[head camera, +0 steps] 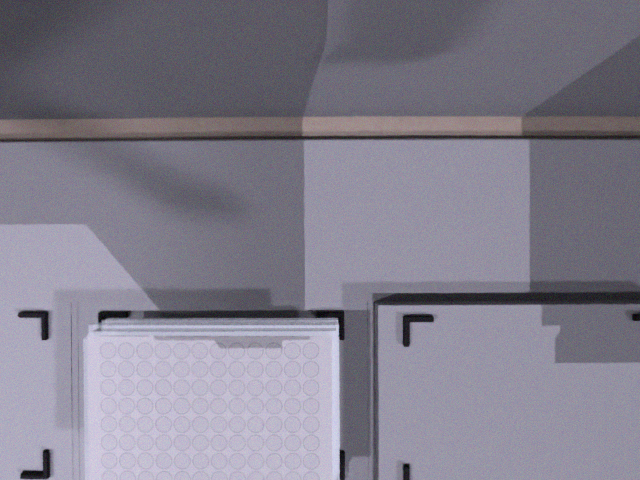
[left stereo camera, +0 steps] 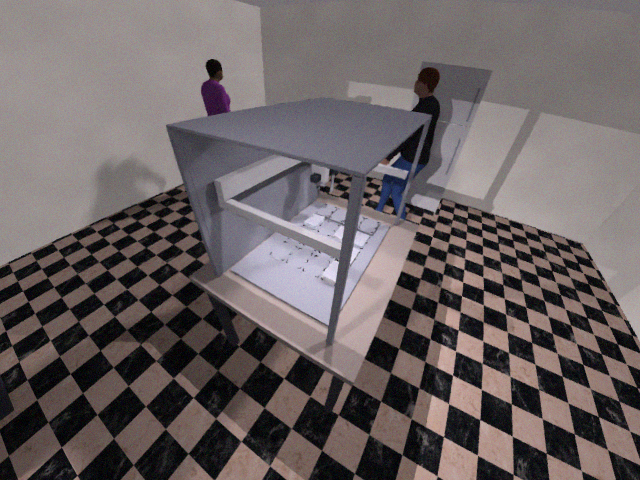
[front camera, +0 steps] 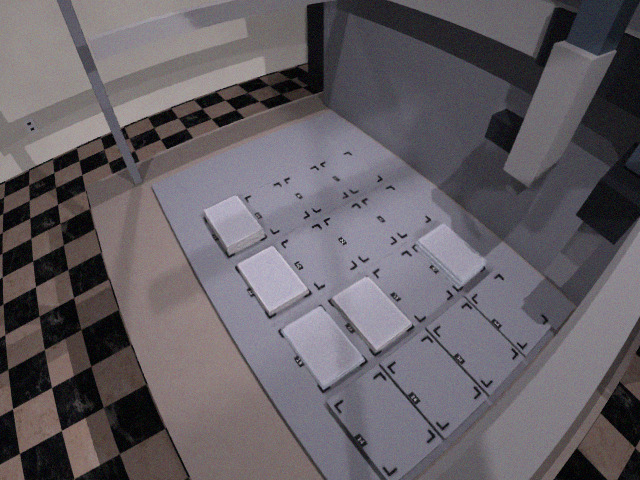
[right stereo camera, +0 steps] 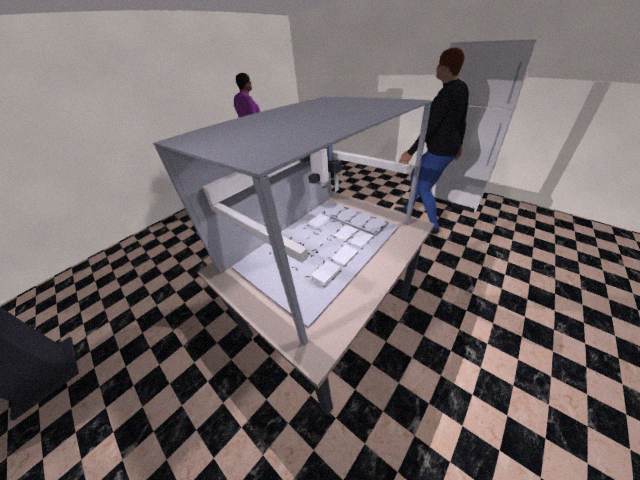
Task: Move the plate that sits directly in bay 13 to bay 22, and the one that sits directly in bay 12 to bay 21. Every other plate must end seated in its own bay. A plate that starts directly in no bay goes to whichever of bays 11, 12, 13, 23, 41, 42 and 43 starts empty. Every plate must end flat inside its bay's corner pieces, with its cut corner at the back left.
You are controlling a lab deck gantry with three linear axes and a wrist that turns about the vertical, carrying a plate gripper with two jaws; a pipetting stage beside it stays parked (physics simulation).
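Seen in the pictures: gripper, fingertip midpoint: (left stereo camera: 324, 189) (front camera: 567, 262) (right stereo camera: 330, 188); robot's base, link origin: (front camera: 205, 218) (right stereo camera: 324, 286).
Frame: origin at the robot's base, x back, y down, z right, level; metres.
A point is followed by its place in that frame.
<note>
In the front view, white plates sit in the front row: bay 11 (front camera: 232, 219) @(y -0.027, x -0.066, z -0.044 m), bay 12 (front camera: 272, 277) @(y -0.014, x -0.231, z -0.044 m) (right stereo camera: 343, 254) @(y -0.014, x -0.222, z -0.049 m) and bay 13 (front camera: 321, 343) @(y -0.014, x -0.391, z -0.042 m) (right stereo camera: 359, 238) @(y -0.014, x -0.386, z -0.051 m). The bay 11 block looks thicker than its neighbours. Another plate (front camera: 371, 311) @(y -0.014, x -0.393, z -0.149 m) is in bay 23. A plate or stack (front camera: 449, 250) @(y -0.027, x -0.389, z -0.358 m) (head camera: 206, 413) @(y -0.027, x -0.391, z -0.365 m) (right stereo camera: 318, 221) @(y -0.027, x -0.372, z -0.353 m) with layered edges is in bay 43; its height in plates is unclear. Bay 21 (front camera: 277, 207) @(y 0.000, x -0.067, z -0.151 m) and bay 22 (front camera: 318, 255) @(y 0.000, x -0.230, z -0.150 m) are empty, as are bays 41 and 42. The gripper's jaws cannot be made out; the head view shows no jaws over the bay 43 plate.
A white vertical column (front camera: 558, 113) @(y -0.392, x -0.466, z -0.329 m) (right stereo camera: 318, 164) @(y -0.386, x -0.429, z -0.360 m) hangs over the deck's back right, with a dark block (front camera: 607, 211) @(y -0.324, x -0.576, z -0.325 m) beside it. Thin dividers separate the right-hand bays. Frame posts (front camera: 100, 95) @(y -0.258, x 0.247, z 0.106 m) (left stereo camera: 345, 258) @(y -0.466, x 0.271, z 0.108 m) (right stereo camera: 281, 258) @(y -0.465, x 0.266, z 0.116 m) stand at the table edges. Two people stand behind the enclosure.
</note>
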